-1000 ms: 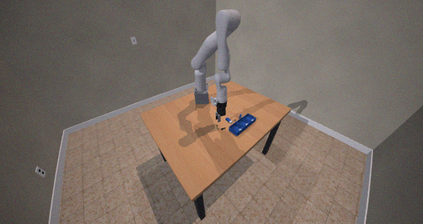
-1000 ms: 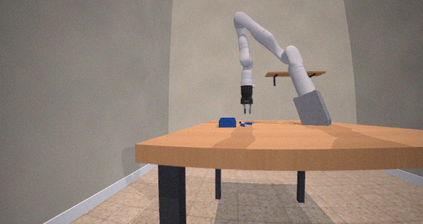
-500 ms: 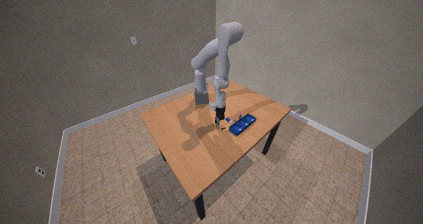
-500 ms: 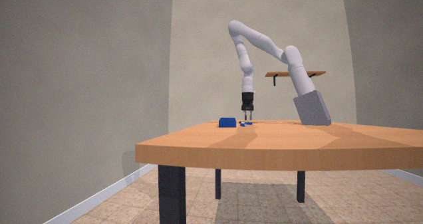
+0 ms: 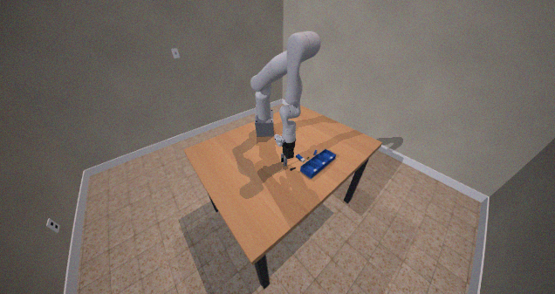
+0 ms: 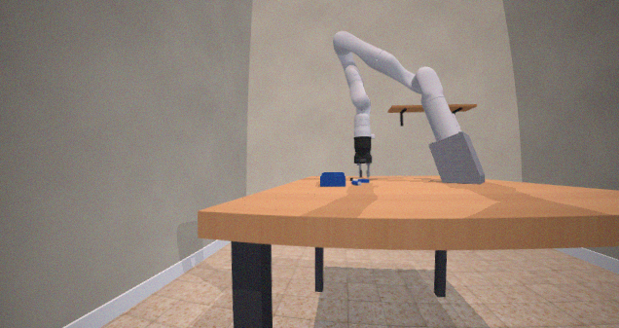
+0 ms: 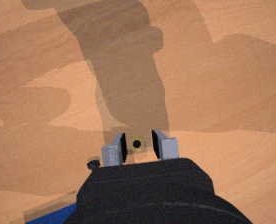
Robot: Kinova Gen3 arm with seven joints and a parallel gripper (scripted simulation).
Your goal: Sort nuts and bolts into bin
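The black bolt is 6 cm ahead of my hand, 1 cm to the left of it and 3 cm below it. From my hand the other things lie so: blue two-compartment bin (16 cm ahead, 15 cm to the left, 1 cm below).
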